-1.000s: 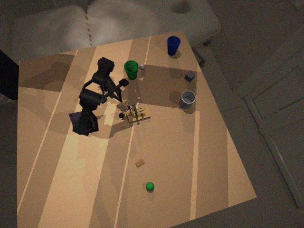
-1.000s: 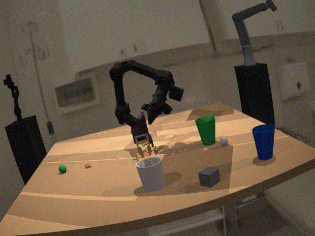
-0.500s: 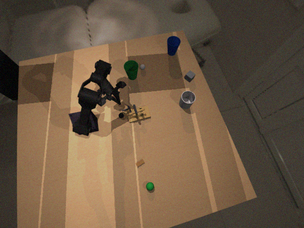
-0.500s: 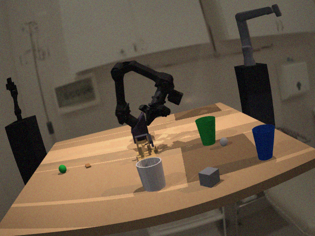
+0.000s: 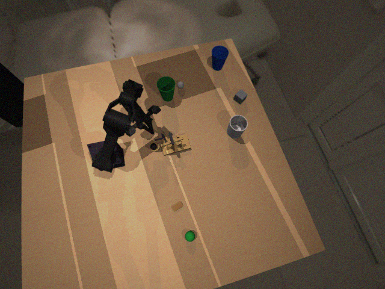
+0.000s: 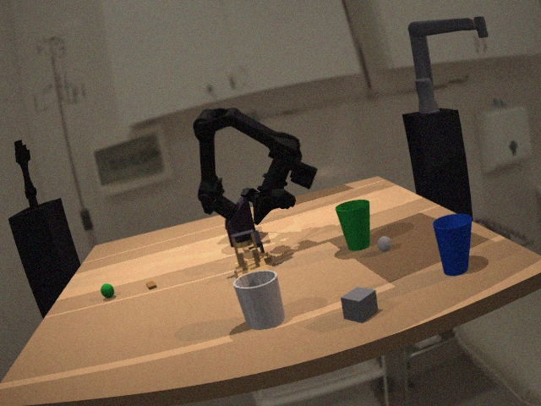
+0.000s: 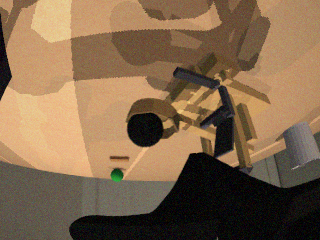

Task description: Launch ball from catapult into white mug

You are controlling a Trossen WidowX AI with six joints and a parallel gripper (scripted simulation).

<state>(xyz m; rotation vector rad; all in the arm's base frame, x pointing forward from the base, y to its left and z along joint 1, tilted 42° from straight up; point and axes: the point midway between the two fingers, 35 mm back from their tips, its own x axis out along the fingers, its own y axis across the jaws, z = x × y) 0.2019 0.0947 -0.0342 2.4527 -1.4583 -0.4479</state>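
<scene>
My gripper tip is 10 mm past the black ball, 50 mm to the left of it and 40 mm above it. Round my gripper tip: green cup 100 mm ahead, 260 mm to the left, 70 mm below; catapult 60 mm ahead, 20 mm to the right, 50 mm below; small tan block 60 mm ahead, 340 mm to the right, 100 mm below.
</scene>
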